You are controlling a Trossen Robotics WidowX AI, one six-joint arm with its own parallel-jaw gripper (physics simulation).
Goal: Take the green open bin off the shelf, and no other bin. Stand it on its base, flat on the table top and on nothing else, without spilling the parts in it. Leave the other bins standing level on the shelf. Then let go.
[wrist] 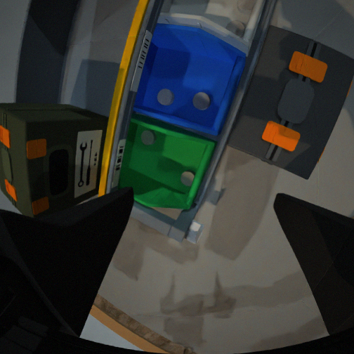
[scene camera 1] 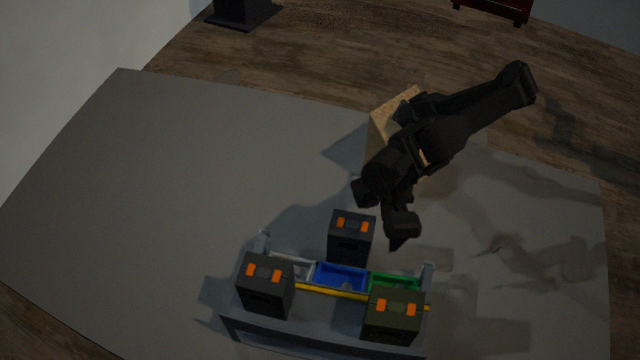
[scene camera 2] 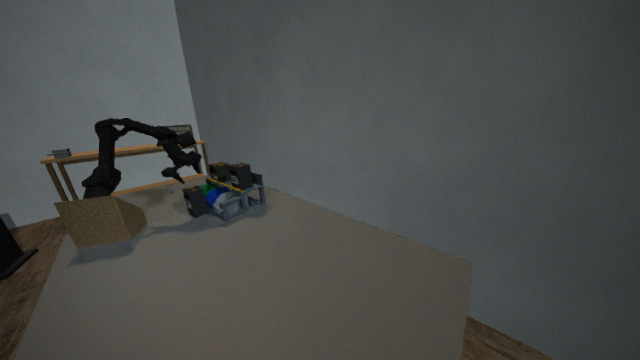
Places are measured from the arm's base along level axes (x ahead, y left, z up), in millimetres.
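Pixels of known places: gripper, fingertip midpoint: [scene camera 2: 191,178]; arm's base, link origin: [scene camera 1: 406,116] [scene camera 2: 94,204].
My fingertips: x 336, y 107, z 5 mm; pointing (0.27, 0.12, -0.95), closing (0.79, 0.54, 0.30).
For each thing: its top centre in the pictures, then the offset to it from my fingertips. "pt": a spot on its surface instead.
- green open bin, top centre: [scene camera 1: 392,294] [scene camera 2: 209,187] dx +71, dy +60, dz -80 mm
- grey shelf, surface spot: [scene camera 1: 320,317] pt dx +194, dy -35, dz -59 mm
- blue bin, top centre: [scene camera 1: 338,284] [scene camera 2: 218,190] dx +106, dy -46, dz -80 mm
- pale bin, top centre: [scene camera 1: 283,273] [scene camera 2: 229,195] dx +141, dy -153, dz -80 mm
- olive toolbox, top centre: [scene camera 1: 396,307] [scene camera 2: 218,164] dx +147, dy +86, dz +37 mm
The green open bin [scene camera 1: 394,276] [scene camera 2: 206,189] [wrist: 165,160] stands on the low front level of the grey shelf [scene camera 1: 320,317] [wrist: 167,227], at one end, with round grey parts inside. The blue bin [scene camera 1: 340,276] [scene camera 2: 216,196] [wrist: 185,67] stands right beside it, also with round parts. A pale bin [scene camera 1: 302,267] stands beyond the blue one. My gripper [scene camera 1: 380,227] [scene camera 2: 191,177] [wrist: 206,197] is open and empty, above the table side of the shelf. In the wrist view, its left fingertip shows near the green bin's end and its right fingertip lies beyond the shelf.
An olive toolbox [scene camera 1: 392,320] [scene camera 2: 219,171] [wrist: 45,160] and a dark toolbox [scene camera 1: 265,285] [scene camera 2: 241,176] stand on the shelf's upper deck, behind the yellow bar [wrist: 121,80]. Another dark toolbox [scene camera 1: 350,240] [scene camera 2: 195,201] [wrist: 295,100] stands before the blue bin. A tan block [scene camera 1: 377,132] [scene camera 2: 95,220] is near the arm.
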